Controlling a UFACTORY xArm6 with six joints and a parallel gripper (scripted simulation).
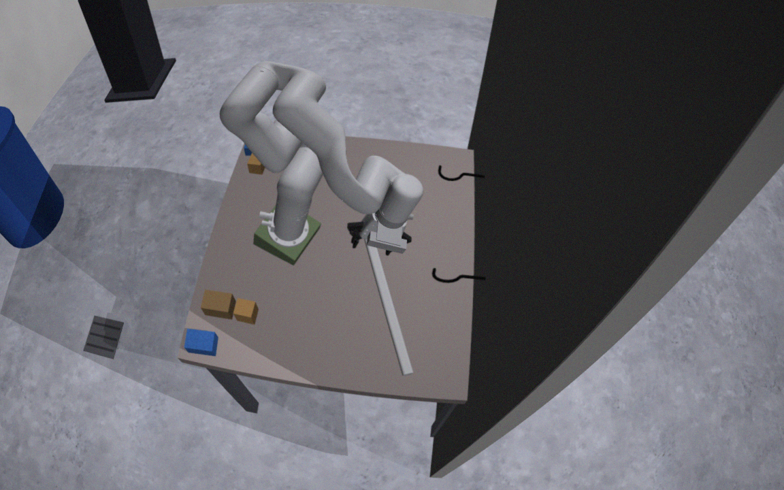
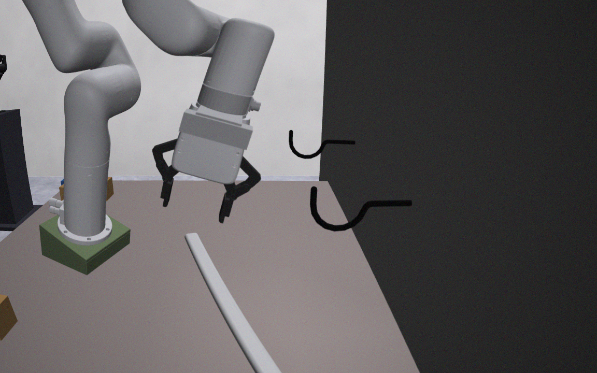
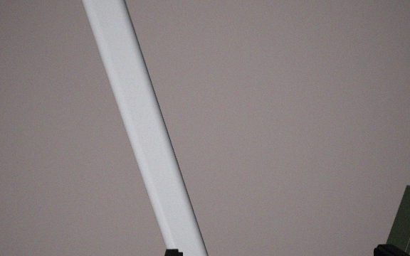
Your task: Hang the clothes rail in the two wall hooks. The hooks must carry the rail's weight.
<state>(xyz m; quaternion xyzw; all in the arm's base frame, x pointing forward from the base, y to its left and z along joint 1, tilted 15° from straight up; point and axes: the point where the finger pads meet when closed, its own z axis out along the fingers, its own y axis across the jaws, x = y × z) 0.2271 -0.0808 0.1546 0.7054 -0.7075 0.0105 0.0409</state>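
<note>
Now: the clothes rail 40 mm ahead of my hand, 70 mm to the right of it and 130 mm below it. The rest, counted from my hand: dark wall panel: 330 mm ahead, 70 mm to the left, 280 mm above.
</note>
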